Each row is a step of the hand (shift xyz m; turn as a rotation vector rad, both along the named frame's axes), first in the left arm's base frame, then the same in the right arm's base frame.
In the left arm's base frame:
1: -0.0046 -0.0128 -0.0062 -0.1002 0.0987 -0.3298
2: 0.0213 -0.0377 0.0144 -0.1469 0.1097 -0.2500
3: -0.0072 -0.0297 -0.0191 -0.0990 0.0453 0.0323
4: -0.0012 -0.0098 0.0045 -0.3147 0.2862 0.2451
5: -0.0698 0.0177 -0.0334 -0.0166 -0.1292 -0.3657
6: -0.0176 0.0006 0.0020 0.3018 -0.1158 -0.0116
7: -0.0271 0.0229 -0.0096 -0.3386 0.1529 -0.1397
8: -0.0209 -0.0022 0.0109 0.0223 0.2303 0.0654
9: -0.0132 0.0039 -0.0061 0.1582 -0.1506 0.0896
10: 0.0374 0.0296 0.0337 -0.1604 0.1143 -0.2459
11: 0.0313 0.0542 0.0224 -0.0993 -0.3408 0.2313
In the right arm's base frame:
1: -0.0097 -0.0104 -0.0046 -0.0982 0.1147 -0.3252
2: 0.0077 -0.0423 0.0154 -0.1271 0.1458 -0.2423
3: -0.0199 -0.0256 -0.0156 -0.0706 0.0804 0.0382
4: -0.0041 -0.0084 0.0054 -0.1541 0.3934 0.2500
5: -0.0621 0.0411 -0.0275 -0.1092 -0.1293 -0.3494
6: -0.0157 0.0072 0.0037 0.2343 -0.2206 -0.0322
7: -0.0178 0.0309 -0.0087 -0.2739 0.2622 -0.1172
8: -0.0187 0.0062 0.0131 0.1132 0.2078 0.0424
9: -0.0115 0.0083 -0.0050 0.1021 -0.1948 0.0858
10: 0.0496 0.0149 0.0270 -0.1373 0.1553 -0.2373
11: 0.0515 0.0395 0.0143 -0.1869 -0.2686 0.2691

